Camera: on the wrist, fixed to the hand. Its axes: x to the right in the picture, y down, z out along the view.
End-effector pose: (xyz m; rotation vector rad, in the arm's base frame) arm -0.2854 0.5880 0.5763 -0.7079 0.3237 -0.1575
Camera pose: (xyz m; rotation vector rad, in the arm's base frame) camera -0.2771 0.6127 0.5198 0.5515 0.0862 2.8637
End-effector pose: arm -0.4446 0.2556 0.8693 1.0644 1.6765 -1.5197
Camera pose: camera -0.4010 0.2804 0.8324 0.9478 -1.1830 0.3442
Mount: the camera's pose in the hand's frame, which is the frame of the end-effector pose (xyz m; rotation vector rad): 0.0150 0.0561 -0.0223 -0.1717 0.9619 -2.9186
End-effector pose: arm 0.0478 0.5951 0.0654 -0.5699 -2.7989 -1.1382
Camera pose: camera 0.0525 0.6214 0.1216 -2.9089 0.5203 0.4560
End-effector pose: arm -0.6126 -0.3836 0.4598 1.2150 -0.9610 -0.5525
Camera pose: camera -0.5932 -0.3674 0.5166 -1.4089 -2.2131 1.5480
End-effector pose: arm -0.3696 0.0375 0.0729 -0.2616 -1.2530 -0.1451
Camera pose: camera -0.3304 0.0858 0.0742 1.5229 0.3454 -2.4040
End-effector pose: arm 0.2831 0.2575 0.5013 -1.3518 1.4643 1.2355
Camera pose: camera 0.2272 0.2303 0.5002 -1.9898 -1.0578 -1.3145
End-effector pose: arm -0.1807 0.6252 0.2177 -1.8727 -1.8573 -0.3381
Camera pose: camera -0.1211 0.6291 0.2352 1.9512 -1.7760 -1.4546
